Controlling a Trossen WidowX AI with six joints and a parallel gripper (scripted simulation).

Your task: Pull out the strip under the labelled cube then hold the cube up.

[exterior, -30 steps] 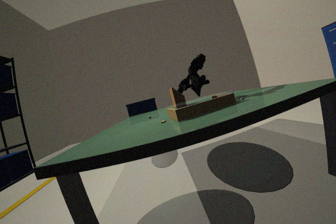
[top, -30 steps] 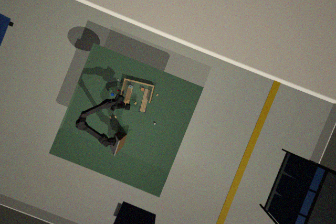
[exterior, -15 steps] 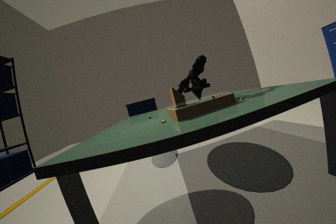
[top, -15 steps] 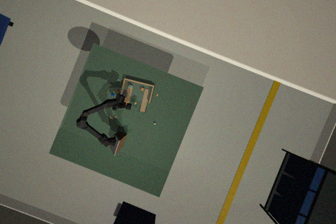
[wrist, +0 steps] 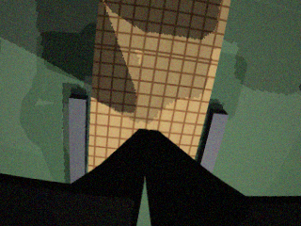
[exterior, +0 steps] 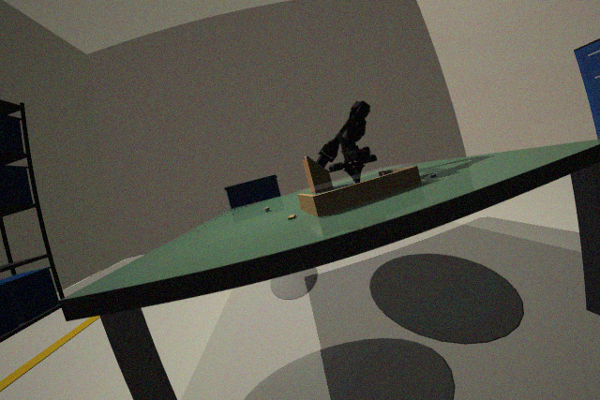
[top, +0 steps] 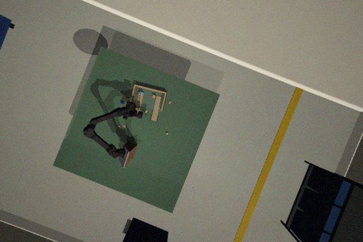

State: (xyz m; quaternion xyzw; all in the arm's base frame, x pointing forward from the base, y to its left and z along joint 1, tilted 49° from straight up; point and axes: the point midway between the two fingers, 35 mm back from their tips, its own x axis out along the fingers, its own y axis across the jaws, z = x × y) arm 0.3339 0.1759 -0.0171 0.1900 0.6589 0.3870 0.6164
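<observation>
My gripper tip is 9 cm short of the tan gridded strip, 2 cm to the right of it and 2 cm above it. The rest, counted from my gripper tip: red ball (9 cm ahead, 14 cm to the left, 1 cm below); then blue ball (2 cm ahead, 18 cm to the left, 1 cm below); then pale blue cube marked r (19 cm ahead, 4 cm to the left).
</observation>
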